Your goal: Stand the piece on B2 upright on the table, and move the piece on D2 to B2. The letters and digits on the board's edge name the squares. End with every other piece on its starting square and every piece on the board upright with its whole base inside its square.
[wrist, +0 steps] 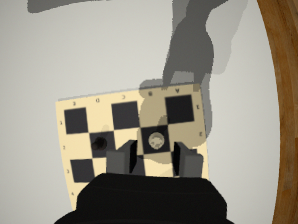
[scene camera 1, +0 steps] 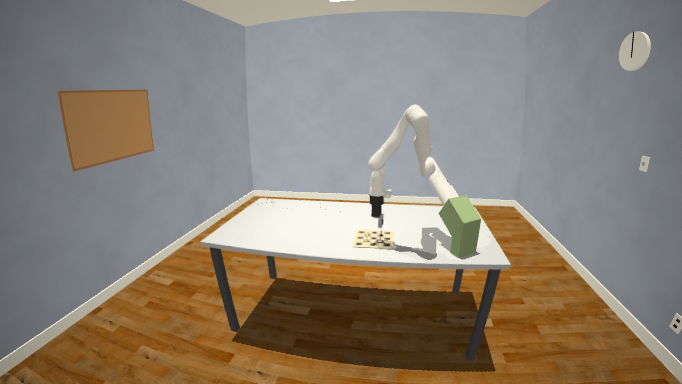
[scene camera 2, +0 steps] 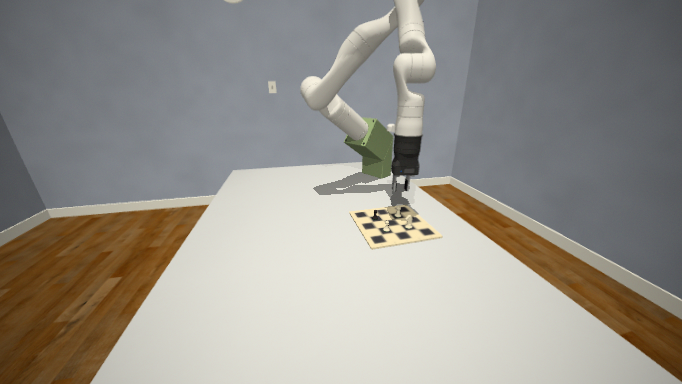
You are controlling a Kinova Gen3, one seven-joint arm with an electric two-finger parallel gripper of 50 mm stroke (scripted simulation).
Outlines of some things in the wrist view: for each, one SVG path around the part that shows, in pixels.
My gripper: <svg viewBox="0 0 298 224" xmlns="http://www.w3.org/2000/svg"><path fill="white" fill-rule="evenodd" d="M54 223L234 224L226 219L227 203L223 196L209 180L202 178L204 160L202 154L193 153L183 142L174 142L173 167L176 176L179 175L179 177L127 175L132 173L137 163L138 140L129 139L117 150L109 149L106 151L106 173L97 175L77 195L76 210L67 213Z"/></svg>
A small chessboard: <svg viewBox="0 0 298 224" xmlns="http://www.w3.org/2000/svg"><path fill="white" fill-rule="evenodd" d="M200 83L120 92L56 102L61 156L73 211L76 210L77 195L96 175L106 172L106 151L118 149L129 139L138 140L137 164L133 172L128 175L179 177L176 176L172 165L174 142L183 141L193 153L201 153L204 156L202 178L209 180ZM106 140L107 146L104 150L93 150L91 148L92 143L97 138L102 137ZM155 132L159 132L164 136L164 144L158 149L152 148L149 143L150 135Z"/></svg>
